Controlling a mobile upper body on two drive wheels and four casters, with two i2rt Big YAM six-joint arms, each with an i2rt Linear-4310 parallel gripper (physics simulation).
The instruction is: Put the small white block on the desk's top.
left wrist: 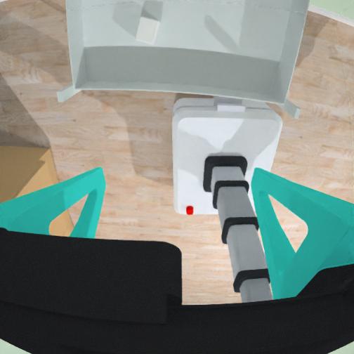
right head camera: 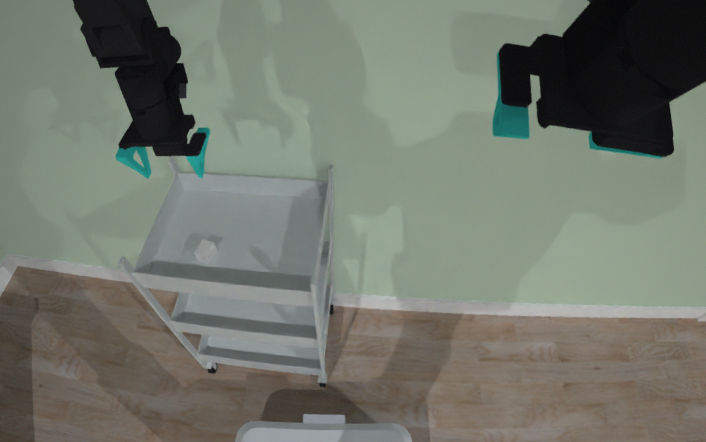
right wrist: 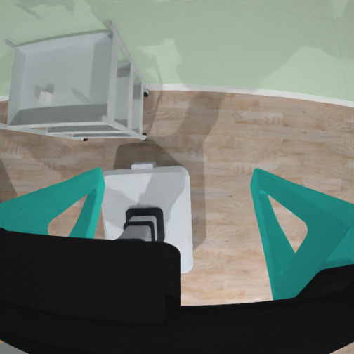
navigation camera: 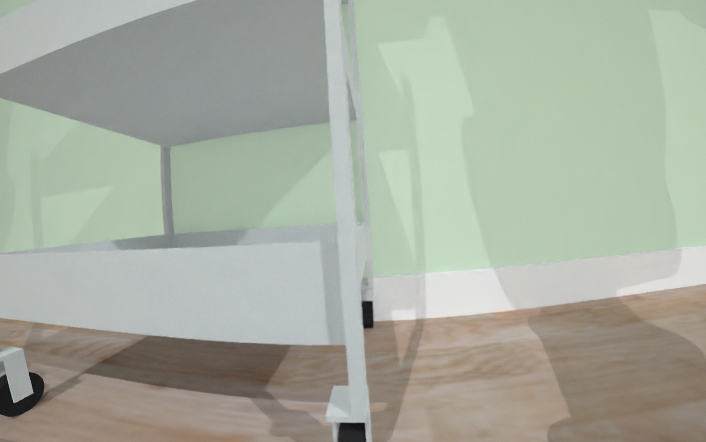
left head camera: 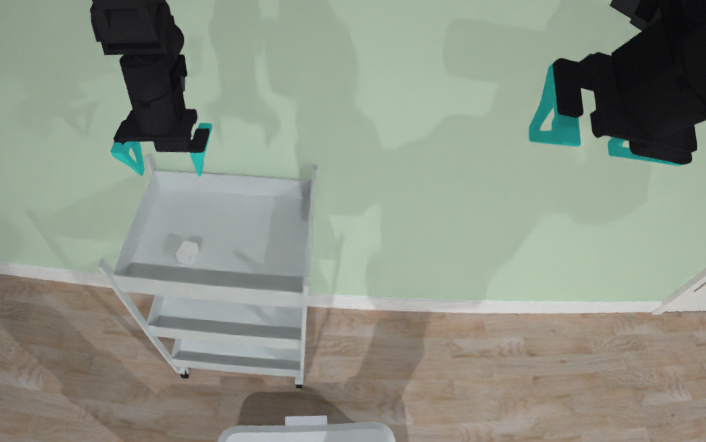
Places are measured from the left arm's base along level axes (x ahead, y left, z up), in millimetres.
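Where they show: left gripper, between the fingertips: [right head camera: 175,175] [left head camera: 171,173]; right gripper, between the fingertips: [right head camera: 544,135] [left head camera: 571,142].
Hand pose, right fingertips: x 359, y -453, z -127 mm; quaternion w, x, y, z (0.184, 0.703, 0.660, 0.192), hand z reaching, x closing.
Note:
After its pixels a point has its place.
The small white block [left head camera: 186,251] @(y 63, x 631, z -714 mm) lies in the top tray of a white three-shelf cart [left head camera: 226,272] @(y -33, x 596, z -748 mm), near the tray's front left. It also shows in the right head view [right head camera: 205,252] @(y 58, x 625, z -714 mm), the left wrist view [left wrist: 147,30] and the right wrist view [right wrist: 44,97]. My left gripper [left head camera: 167,160] @(y 5, x 547, z -374 mm) is open and empty, raised high above the cart's far left corner. My right gripper [right head camera: 511,116] is open and empty, raised far to the right in front of the wall.
The cart stands against a pale green wall [left head camera: 417,153] @(y -497, x 838, z -574 mm) on a wood floor [left head camera: 461,373] @(y -844, x 524, z -1410 mm). My white base [left head camera: 307,431] @(y -227, x 299, z -1151 mm) sits just in front of the cart. A tan surface [left wrist: 21,175] shows at the left edge of the left wrist view.

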